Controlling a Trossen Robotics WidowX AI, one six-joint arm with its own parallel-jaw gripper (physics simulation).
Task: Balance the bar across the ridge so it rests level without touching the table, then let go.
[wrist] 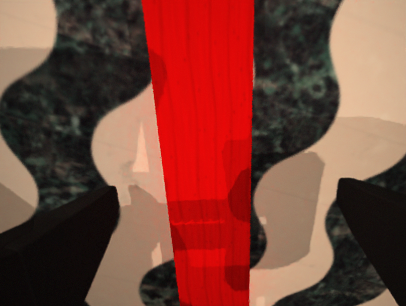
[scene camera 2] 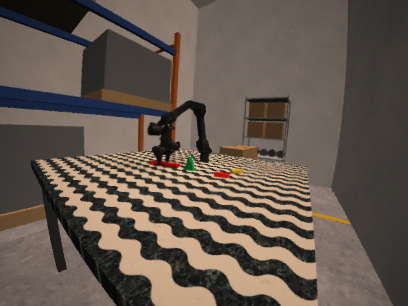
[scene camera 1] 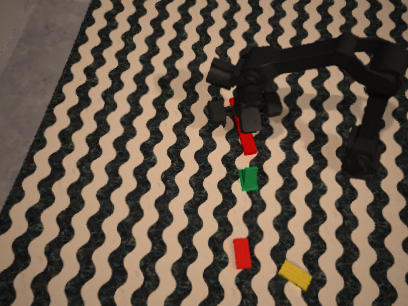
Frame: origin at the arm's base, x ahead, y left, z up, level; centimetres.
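Seen in the pictures: gripper, fingertip midpoint: (wrist: 226, 192) (scene camera 2: 163, 163) (scene camera 1: 239, 123); arm's base, link origin: (scene camera 2: 204, 161) (scene camera 1: 355, 167).
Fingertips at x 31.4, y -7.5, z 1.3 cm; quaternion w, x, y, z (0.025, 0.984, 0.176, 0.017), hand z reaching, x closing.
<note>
Offsets run from my fingertips to a thing's top centre. Level surfaces: height alone.
The long red bar {dx -0.8, dy +0.1, dz +0.4 cm} (scene camera 1: 248, 143) (scene camera 2: 171, 164) (wrist: 205, 125) lies flat on the table, one end pointing towards the green ridge. The arm partly hides it in scene camera 1. The green ridge {dx -4.2, dy +15.9, dz +5.3 cm} (scene camera 1: 249, 179) (scene camera 2: 189, 164), a small wedge with its edge up, stands on the table a short way beyond the bar's near end. My gripper (scene camera 1: 242, 111) (scene camera 2: 165, 159) (wrist: 226, 192) is open and low over the bar. In the wrist view its two dark fingers stand on either side of the bar, with space on both sides.
A short red block {dx -4.9, dy +35.1, dz +0.4 cm} (scene camera 1: 242, 253) (scene camera 2: 222, 175) and a yellow block {dx -17.1, dy +37.7, dz +0.4 cm} (scene camera 1: 295, 275) (scene camera 2: 237, 171) lie on the wavy-patterned table {dz -1.3 cm} (scene camera 2: 240, 220) beyond the ridge. The arm's base stands to the right in scene camera 1. Storage racks stand behind the table.
</note>
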